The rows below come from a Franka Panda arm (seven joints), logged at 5 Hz.
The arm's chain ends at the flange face. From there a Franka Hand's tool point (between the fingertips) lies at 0.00 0.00 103.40 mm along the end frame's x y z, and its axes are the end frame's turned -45 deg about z.
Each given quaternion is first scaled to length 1.
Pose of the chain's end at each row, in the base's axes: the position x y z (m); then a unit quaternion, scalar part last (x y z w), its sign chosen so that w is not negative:
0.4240 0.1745 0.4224 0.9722 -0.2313 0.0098 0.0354
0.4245 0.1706 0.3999 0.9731 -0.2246 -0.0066 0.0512
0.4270 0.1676 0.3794 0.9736 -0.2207 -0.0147 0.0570
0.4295 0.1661 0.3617 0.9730 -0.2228 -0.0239 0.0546
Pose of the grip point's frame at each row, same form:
0.4243 0.1669 0.3193 0.9867 0.1583 -0.0045 0.0365
0.4208 0.1606 0.2971 0.9850 0.1649 -0.0257 0.0448
0.4214 0.1568 0.2767 0.9839 0.1687 -0.0354 0.0470
0.4222 0.1562 0.2590 0.9842 0.1665 -0.0430 0.0413

